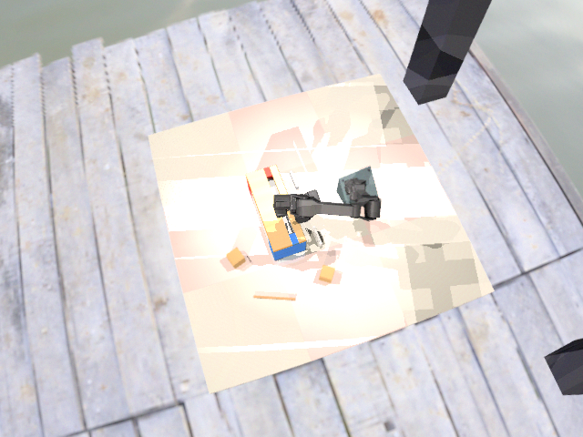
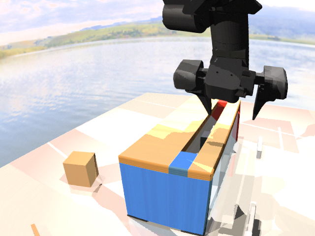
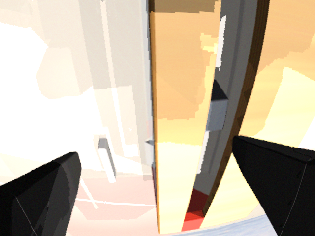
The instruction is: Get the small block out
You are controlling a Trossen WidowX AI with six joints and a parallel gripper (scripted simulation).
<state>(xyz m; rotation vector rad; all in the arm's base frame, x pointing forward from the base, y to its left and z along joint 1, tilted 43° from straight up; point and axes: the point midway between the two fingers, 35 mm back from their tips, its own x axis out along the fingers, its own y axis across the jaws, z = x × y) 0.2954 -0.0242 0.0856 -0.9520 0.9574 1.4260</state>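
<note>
Now: gripper tip 5 cm short of the dark grey block, 3 cm to the left of it and 7 cm above it. Round my gripper tip: box (3 cm ahead, 4 cm to the right, 9 cm below); then thin wooden stick (20 cm ahead, 31 cm to the left, 15 cm below).
</note>
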